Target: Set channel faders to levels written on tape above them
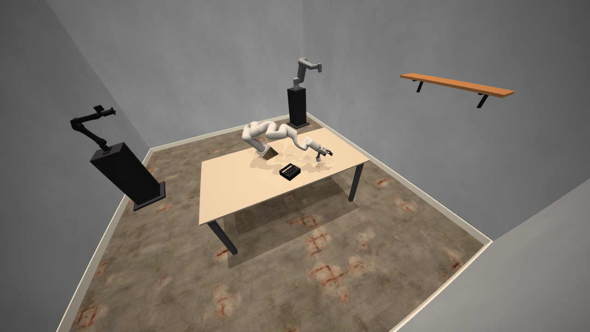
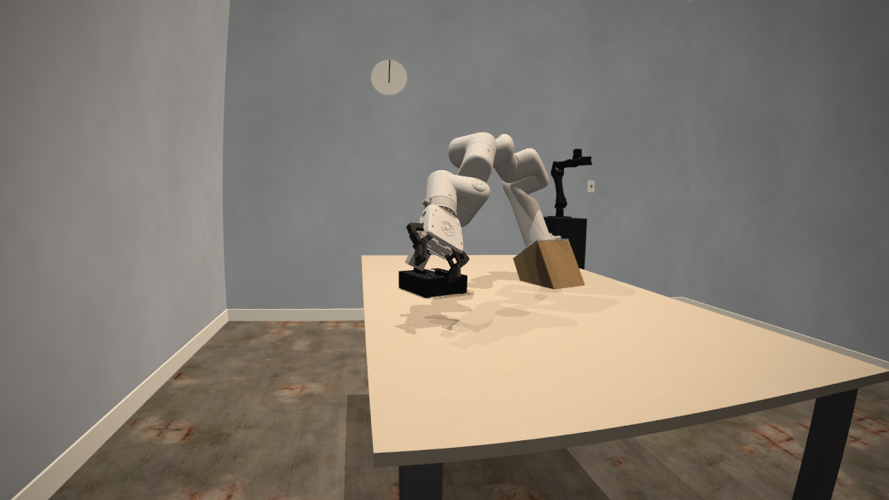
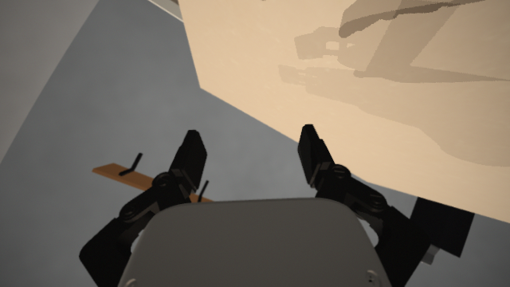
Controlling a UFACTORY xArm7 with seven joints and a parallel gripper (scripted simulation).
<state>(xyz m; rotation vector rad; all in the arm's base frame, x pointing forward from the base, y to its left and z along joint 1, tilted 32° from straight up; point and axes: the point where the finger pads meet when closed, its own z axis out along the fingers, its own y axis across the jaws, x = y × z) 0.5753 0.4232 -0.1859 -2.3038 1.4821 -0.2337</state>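
Now: the channel 3 fader cap 40 cm to the right of my hand, 10 cm behind it and 7 cm below it. The rest, counted from my hand: master fader cap 32 cm to the right, 16 cm behind, 7 cm below; channel 5 fader cap 37 cm to the right, 15 cm behind, 7 cm below; channel 6 fader cap 35 cm to the right, 15 cm behind, 7 cm below.
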